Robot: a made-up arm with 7 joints.
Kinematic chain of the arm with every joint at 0, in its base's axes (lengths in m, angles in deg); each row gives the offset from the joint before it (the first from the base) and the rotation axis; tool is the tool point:
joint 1: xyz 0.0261 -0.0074 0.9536 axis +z
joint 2: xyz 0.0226 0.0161 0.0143 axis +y
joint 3: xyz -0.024 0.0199 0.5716 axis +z
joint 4: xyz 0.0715 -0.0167 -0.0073 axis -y
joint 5: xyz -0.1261 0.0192 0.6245 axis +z
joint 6: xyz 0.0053 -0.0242 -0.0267 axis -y
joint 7: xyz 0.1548 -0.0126 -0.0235 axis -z
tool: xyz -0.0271 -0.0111 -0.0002
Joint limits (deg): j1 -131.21..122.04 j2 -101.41..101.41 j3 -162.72..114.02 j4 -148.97..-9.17 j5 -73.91..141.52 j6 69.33..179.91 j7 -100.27..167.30
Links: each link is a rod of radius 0.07 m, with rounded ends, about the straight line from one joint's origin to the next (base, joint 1, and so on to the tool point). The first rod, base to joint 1, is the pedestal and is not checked.
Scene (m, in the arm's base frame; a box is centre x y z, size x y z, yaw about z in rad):
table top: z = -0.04
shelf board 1: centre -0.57 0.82 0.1 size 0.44 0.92 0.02 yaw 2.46
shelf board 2: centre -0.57 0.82 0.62 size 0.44 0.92 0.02 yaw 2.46
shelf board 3: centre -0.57 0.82 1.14 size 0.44 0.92 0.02 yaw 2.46
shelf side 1: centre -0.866 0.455 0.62 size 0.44 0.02 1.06 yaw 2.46
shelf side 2: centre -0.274 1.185 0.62 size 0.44 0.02 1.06 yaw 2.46
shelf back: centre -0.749 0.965 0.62 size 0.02 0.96 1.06 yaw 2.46
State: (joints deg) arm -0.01 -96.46 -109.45 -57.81 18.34 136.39 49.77
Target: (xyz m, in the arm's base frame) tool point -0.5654 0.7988 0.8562
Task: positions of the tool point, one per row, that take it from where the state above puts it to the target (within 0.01 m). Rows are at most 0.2 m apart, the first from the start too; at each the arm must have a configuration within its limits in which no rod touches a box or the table.
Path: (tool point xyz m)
1: -1.0013 -0.4033 0.6427
2: -0.9621 -0.3099 0.6802
3: -0.8965 -0.2178 0.7042
4: -0.8056 -0.1329 0.7158
5: -0.6921 -0.0614 0.7185
6: -0.5597 -0.0093 0.7173
7: -0.4144 0.0173 0.7188
8: -0.4135 0.1554 0.6956
9: -0.3901 0.3018 0.7103
10: -0.3427 0.4421 0.7645
11: -0.2732 0.5617 0.8562
12: -0.3828 0.6512 0.8610
13: -0.4816 0.7296 0.8621
14: -0.5655 0.7988 0.8563

